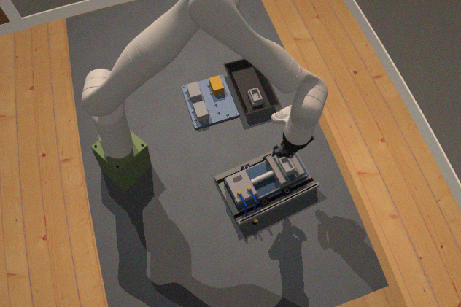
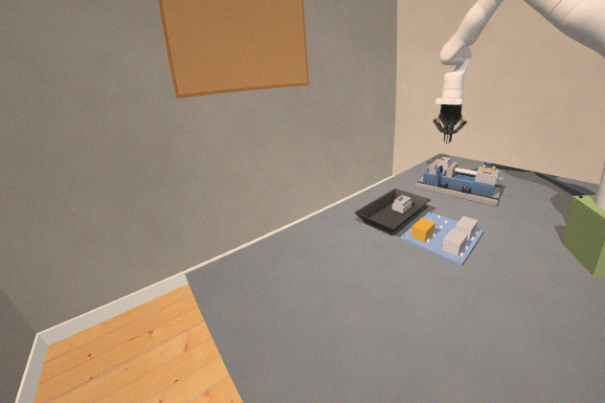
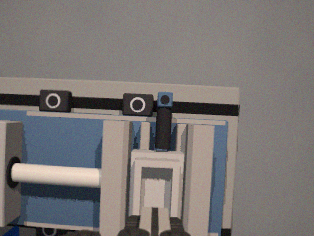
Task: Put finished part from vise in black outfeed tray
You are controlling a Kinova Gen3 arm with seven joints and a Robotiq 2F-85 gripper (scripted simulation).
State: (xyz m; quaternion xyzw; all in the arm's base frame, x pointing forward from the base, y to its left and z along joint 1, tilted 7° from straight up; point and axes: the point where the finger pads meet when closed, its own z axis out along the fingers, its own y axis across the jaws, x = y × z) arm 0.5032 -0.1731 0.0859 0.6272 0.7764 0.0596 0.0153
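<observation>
Right now my hand is 12 cm above the cylinder rod, 8 cm past it and 2 cm to the left of it. From my hand the other things lie so: vise (16 cm below, 6 cm behind, 1 cm to the right); then light blue fixture plate (35 cm to the left, 20 cm below, 18 cm behind); then tray floor (36 cm to the left, 19 cm below, 2 cm behind).
</observation>
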